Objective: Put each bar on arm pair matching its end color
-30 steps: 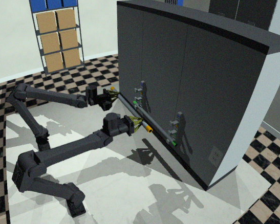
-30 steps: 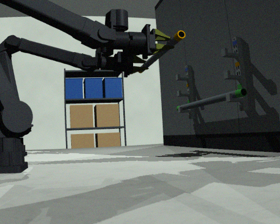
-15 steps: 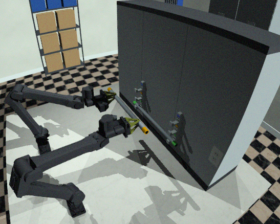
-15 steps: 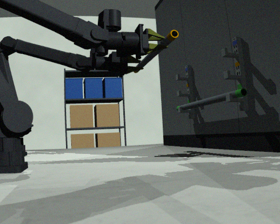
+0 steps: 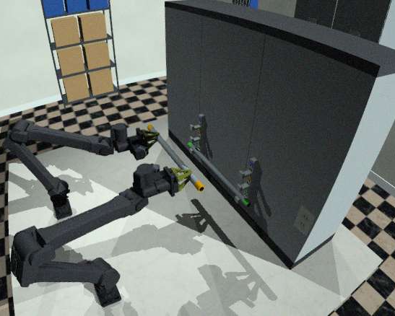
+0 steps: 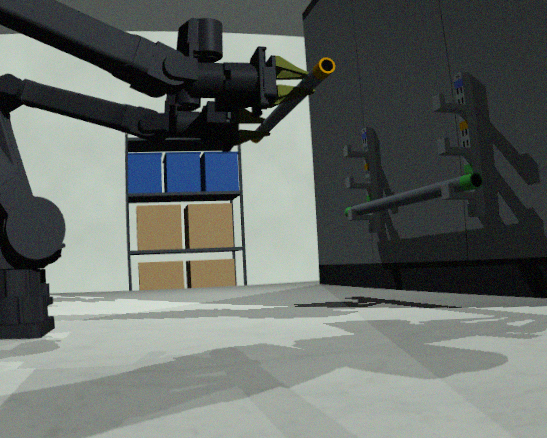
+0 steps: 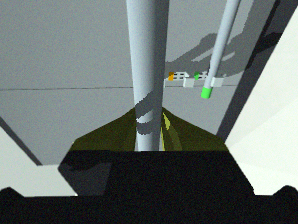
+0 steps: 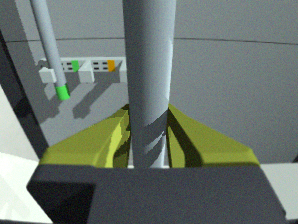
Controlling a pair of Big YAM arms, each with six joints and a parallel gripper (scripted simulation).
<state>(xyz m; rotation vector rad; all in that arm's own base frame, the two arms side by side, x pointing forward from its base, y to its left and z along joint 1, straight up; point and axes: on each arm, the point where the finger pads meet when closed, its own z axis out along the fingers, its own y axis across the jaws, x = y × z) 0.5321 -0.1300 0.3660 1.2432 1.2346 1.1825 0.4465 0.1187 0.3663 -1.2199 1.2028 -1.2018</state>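
Right now the orange-ended bar is 20 mm behind my left hand and 150 mm to the right of it. Also, from my left hand: green-ended bar 200 mm ahead, 190 mm to the right, 180 mm below; grey cabinet wall 400 mm ahead, 180 mm to the right, 80 mm above; wall outlet 170 mm ahead, 700 mm to the right, 70 mm below.
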